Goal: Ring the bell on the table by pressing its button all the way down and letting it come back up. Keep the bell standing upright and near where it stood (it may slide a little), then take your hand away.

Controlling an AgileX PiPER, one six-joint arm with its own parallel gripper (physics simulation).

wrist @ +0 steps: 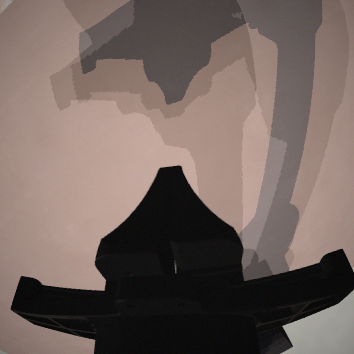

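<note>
My gripper [171, 179] is black and stands in the lower middle of the wrist view. Its two fingers are together in one pointed wedge, so it is shut, with nothing seen between the tips. The bell and its button do not show in the wrist view. The fingers and the gripper body cover the lower middle of the picture, so what lies behind them is hidden. I cannot tell whether the fingertips touch anything.
The pinkish table top [85, 175] fills most of the view. Dark, overlapping shadows of the arm and gripper fall on it at the top and along the right. A pale grey surface [332, 320] shows past the table's edge at the lower right.
</note>
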